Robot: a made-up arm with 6 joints.
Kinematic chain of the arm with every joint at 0, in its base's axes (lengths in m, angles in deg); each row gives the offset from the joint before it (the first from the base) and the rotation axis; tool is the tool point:
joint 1: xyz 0 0 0.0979 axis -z
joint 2: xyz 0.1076 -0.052 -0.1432 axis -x
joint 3: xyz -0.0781 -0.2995 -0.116 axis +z
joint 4: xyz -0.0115 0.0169 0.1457 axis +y
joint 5: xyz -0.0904 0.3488 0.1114 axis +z
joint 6: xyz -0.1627 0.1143 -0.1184 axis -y
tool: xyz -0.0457 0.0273 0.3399
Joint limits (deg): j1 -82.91..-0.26 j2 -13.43..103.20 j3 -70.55..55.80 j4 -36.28..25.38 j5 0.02..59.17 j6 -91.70..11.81
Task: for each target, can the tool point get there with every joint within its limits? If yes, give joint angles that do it. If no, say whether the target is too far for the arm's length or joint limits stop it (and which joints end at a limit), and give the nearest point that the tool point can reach.
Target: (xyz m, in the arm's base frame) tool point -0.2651 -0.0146 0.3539
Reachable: yes | joints -14.18 12.04 19.87 15.68 48.99 -21.22
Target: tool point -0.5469 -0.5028 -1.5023
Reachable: no: too far | nearest point -0.2256 -0.1677 -0.4133 | short by 1.184 m
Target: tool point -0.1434 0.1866 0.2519
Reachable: yes | joints -28.46 0.78 -35.43 -10.18 19.23 -1.57
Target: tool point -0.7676 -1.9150 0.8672
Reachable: no: too far | nearest point -0.2817 -0.7027 0.2594 | short by 1.441 m
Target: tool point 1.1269 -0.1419 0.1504
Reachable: no: joint limits stop it (at a limit: joint 2, joint 3, joint 4, joint 5) | nearest point 0.6163 -0.0776 0.1144 | short by 0.516 m
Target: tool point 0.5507 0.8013 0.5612
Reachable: no: joint limits stop it (at a limit: joint 2, joint 3, joint 4, joint 5) | nearest point 0.3167 0.4608 0.3132 | short by 0.482 m
